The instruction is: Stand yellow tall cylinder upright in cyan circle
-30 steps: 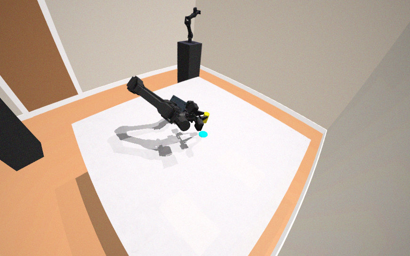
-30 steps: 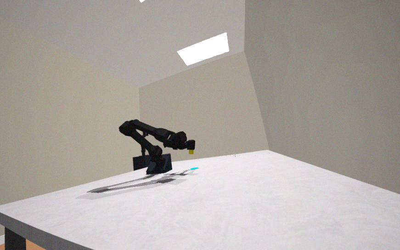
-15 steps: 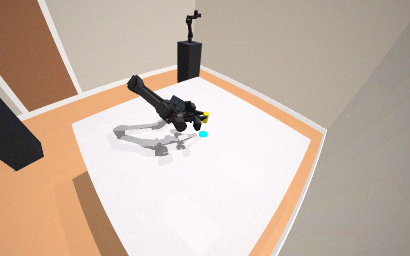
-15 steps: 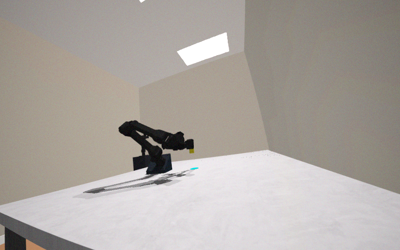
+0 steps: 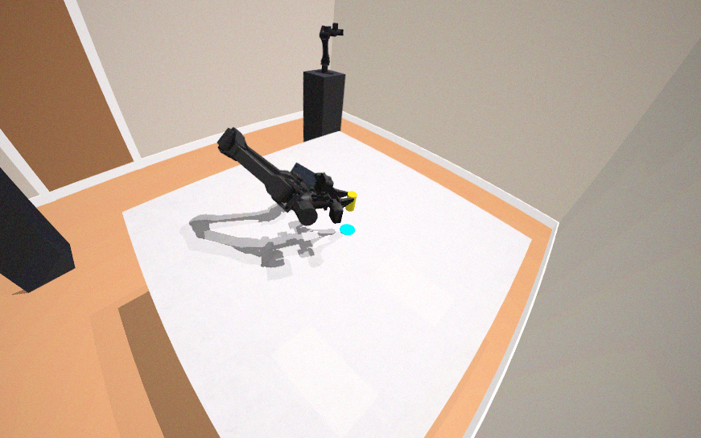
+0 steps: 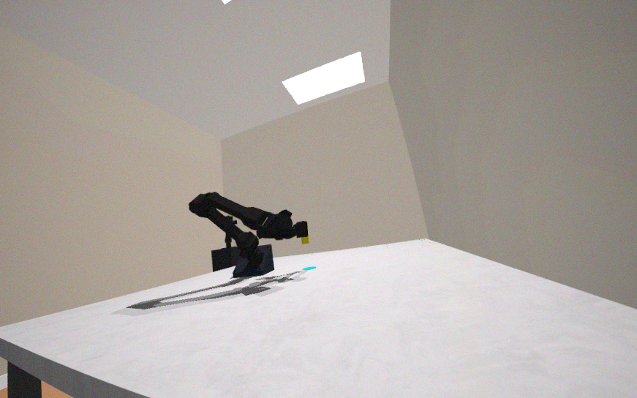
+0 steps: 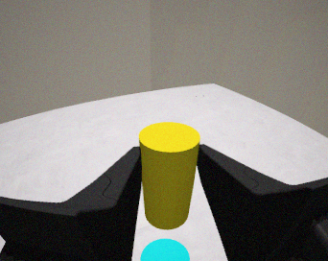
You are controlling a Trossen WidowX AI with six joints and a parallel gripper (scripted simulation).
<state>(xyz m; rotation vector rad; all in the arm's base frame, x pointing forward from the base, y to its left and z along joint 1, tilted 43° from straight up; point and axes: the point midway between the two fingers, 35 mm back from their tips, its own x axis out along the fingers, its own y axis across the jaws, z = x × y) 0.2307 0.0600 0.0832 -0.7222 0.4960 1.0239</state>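
My gripper tip is 160 mm above the cyan circle. From my gripper tip the other things lie so: yellow tall cylinder: 20 mm below.
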